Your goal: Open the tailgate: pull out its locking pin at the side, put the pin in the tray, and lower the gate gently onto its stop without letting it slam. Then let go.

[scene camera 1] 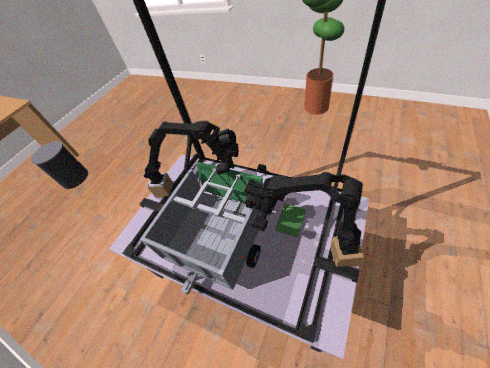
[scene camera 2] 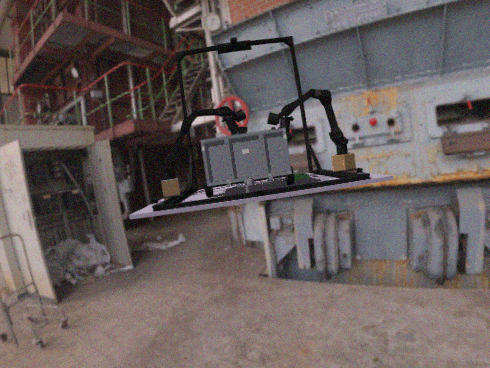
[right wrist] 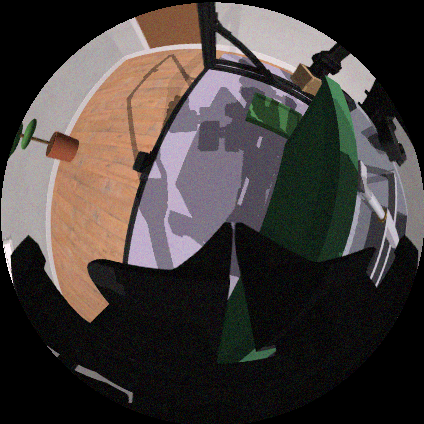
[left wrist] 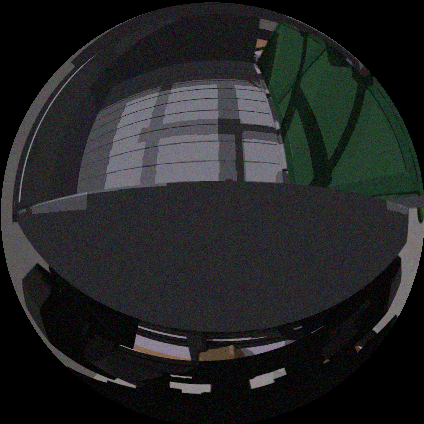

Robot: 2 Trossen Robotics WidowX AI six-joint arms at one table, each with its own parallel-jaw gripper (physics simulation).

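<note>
Grey truck bed [scene camera 1: 210, 236], visible too in the right wrist view [right wrist: 367, 230]. Green tailgate [scene camera 1: 227, 179]; in the right wrist view [right wrist: 310, 212] as well, and in the left wrist view [left wrist: 334, 136]. My left gripper [left wrist: 213, 252] open, empty, visible also in the right wrist view [right wrist: 347, 146]. My right gripper [right wrist: 231, 228] shut, holding nothing.
</note>
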